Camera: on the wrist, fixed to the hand. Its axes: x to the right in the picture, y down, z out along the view.
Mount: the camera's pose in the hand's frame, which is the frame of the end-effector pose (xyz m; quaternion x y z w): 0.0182 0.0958 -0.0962 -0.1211 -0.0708 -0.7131 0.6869
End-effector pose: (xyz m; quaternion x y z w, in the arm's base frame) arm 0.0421 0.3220 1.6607 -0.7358 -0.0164 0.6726 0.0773
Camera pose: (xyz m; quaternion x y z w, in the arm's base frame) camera 0.1316 0.2209 1.6377 -0.4555 -0.6229 0.4570 0.4424
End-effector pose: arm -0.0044 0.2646 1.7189 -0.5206 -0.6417 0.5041 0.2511
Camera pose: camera 0.1108 0.3136 1.6634 0.1053 -0.8909 0.1264 0.4235
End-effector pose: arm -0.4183 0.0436 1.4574 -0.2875 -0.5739 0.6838 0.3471
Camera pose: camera -0.3668 0.1049 1.3463 0.2181 -0.7066 0.1730 0.6506
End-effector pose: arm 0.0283 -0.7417 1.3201 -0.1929 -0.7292 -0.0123 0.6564
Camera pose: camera 0.1473 -0.6743 1.3283 0.3071 -0.6834 -0.5512 0.3671
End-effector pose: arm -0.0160 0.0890 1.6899 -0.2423 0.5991 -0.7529 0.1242
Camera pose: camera -0.0908 0.1372 1.5858 0.6620 -0.3211 0.5160 0.4385
